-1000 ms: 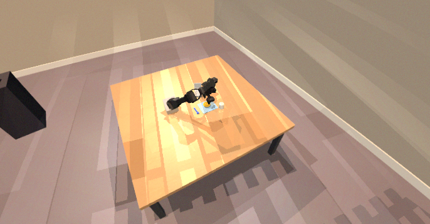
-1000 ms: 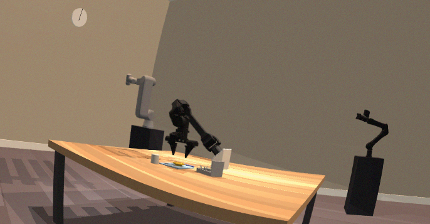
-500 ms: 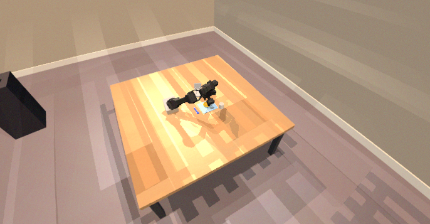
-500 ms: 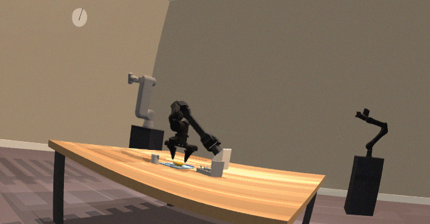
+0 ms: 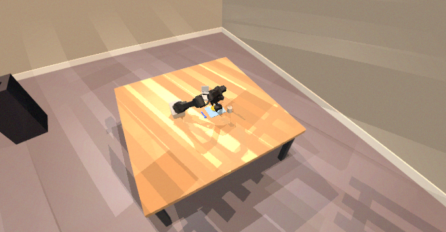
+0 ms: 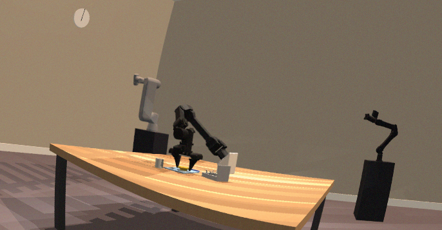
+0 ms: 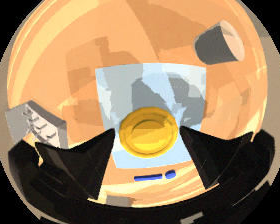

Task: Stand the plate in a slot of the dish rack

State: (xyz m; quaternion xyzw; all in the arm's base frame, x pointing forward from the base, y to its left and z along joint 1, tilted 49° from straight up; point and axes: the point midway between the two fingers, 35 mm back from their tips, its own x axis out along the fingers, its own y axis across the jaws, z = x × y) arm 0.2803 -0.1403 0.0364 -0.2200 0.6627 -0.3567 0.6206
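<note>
My gripper tip is 1 cm to the left of the blue mat and 1 cm above it. Round my gripper tip: blue spoon (12 cm behind, 1 cm to the right, 1 cm below); then white cup (10 cm to the right, 9 cm ahead, 2 cm above); then plate (1 cm above).
</note>
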